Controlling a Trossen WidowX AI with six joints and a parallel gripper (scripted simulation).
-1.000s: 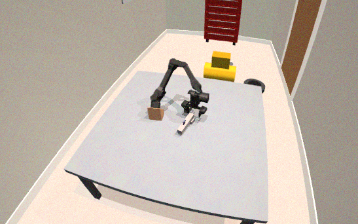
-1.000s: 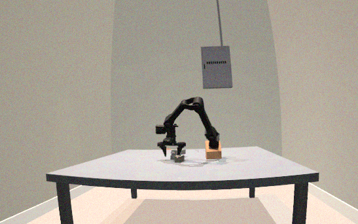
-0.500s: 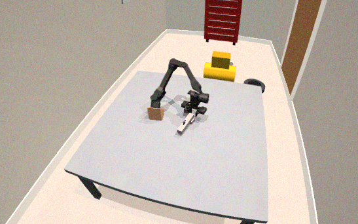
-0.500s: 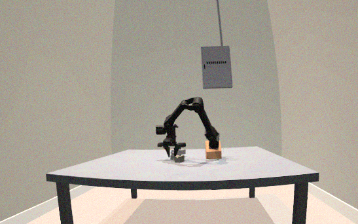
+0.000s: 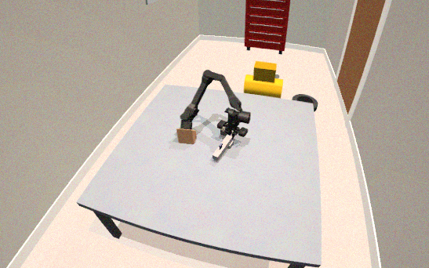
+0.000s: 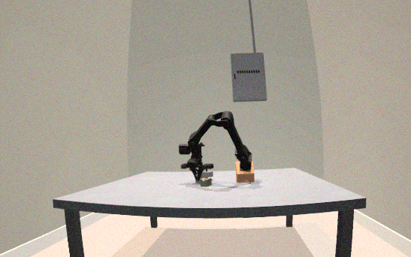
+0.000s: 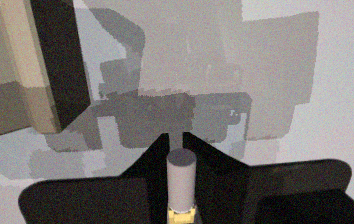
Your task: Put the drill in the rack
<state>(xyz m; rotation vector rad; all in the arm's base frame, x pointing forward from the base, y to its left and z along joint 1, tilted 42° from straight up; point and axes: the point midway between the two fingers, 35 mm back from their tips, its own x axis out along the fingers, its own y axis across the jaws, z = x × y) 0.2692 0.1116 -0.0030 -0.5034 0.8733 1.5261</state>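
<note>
Now: the drill 10 mm behind my gripper tip, 50 mm to the right of it and 30 mm above it. From my gripper tip the other things lie so: dark key (30 mm behind, 140 mm to the right, 30 mm above); then holder block (60 mm behind, 70 mm to the left).
</note>
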